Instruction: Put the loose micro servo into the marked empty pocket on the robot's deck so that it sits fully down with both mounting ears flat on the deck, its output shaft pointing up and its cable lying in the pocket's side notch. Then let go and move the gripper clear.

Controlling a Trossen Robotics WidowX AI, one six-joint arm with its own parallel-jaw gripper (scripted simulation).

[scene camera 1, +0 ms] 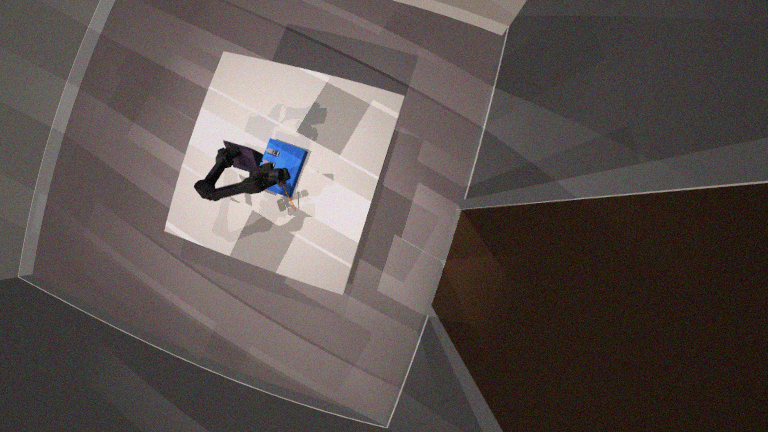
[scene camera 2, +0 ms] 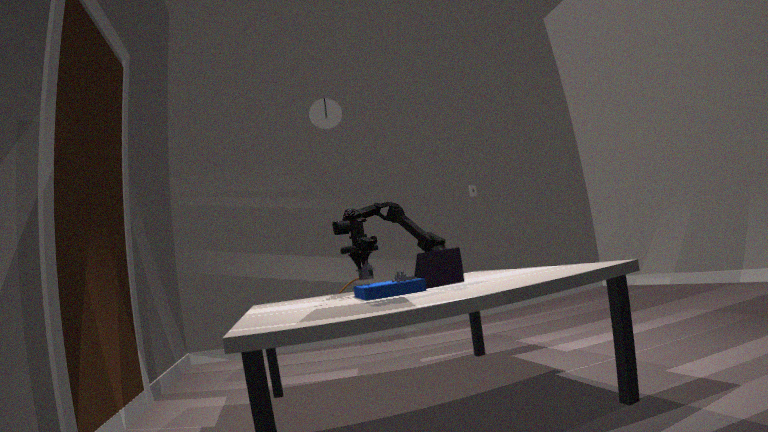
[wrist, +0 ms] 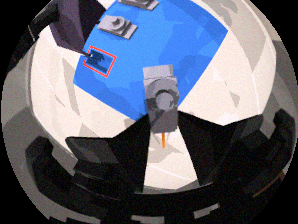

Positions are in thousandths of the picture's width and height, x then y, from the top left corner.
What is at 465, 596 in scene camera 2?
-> My gripper.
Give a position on a blue deck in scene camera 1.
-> At 378, 365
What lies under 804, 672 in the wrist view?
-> My gripper.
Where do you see a grey micro servo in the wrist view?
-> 542, 417
